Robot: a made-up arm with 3 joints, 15 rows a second.
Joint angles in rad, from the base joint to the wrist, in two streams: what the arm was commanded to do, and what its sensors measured. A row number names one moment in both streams.
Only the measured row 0 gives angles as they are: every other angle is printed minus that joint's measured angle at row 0.
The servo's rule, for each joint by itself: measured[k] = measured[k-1] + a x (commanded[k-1-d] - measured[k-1]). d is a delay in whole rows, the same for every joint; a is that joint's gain. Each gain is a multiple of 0.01, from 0.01 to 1. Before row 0 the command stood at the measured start. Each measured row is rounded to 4 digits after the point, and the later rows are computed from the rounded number. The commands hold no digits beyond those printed.
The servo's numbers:
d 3
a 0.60 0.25 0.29
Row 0, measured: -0.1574 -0.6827 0.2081
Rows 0 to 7, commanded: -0.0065 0.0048 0.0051; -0.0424 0.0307 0.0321; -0.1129 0.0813 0.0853; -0.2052 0.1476 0.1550; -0.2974 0.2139 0.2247; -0.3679 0.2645 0.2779; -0.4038 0.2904 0.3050; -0.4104 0.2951 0.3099
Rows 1 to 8, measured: 0.0000 0.0000 0.0000; 0.0000 0.0000 0.0000; 0.0000 0.0000 0.0000; -0.0039 0.0012 0.0015; -0.0270 0.0086 0.0104; -0.0785 0.0268 0.0321; -0.1545 0.0570 0.0677; -0.2402 0.0962 0.1132
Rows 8 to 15, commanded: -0.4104 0.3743 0.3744; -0.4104 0.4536 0.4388; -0.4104 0.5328 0.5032; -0.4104 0.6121 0.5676; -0.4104 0.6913 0.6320; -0.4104 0.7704 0.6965; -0.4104 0.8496 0.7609; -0.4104 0.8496 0.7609
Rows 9 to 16, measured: -0.3168 0.1383 0.1610; -0.3690 0.1763 0.2028; -0.3938 0.2060 0.2339; -0.4038 0.2481 0.2746; -0.4078 0.2995 0.3222; -0.4094 0.3578 0.3747; -0.4100 0.4214 0.4306; -0.4102 0.4889 0.4890
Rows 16 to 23, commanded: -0.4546 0.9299 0.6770; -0.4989 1.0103 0.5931; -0.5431 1.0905 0.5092; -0.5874 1.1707 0.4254; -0.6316 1.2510 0.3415; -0.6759 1.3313 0.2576; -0.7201 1.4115 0.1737; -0.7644 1.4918 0.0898
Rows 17 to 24, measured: -0.4103 0.5593 0.5492; -0.4104 0.6319 0.6106; -0.4104 0.6863 0.6542; -0.4369 0.7472 0.6608; -0.4741 0.8130 0.6412; -0.5155 0.8824 0.6029; -0.5586 0.9545 0.5514; -0.6024 1.0286 0.4905
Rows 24 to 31, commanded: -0.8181 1.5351 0.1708; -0.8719 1.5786 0.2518; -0.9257 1.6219 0.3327; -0.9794 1.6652 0.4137; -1.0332 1.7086 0.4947; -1.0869 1.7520 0.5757; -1.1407 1.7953 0.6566; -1.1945 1.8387 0.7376
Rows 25 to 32, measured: -0.6465 1.1043 0.4230; -0.6907 1.1811 0.3507; -0.7349 1.2588 0.2750; -0.7848 1.3279 0.2448; -0.8371 1.3906 0.2468; -0.8903 1.4484 0.2717; -0.9438 1.5026 0.3129; -0.9974 1.5541 0.3656
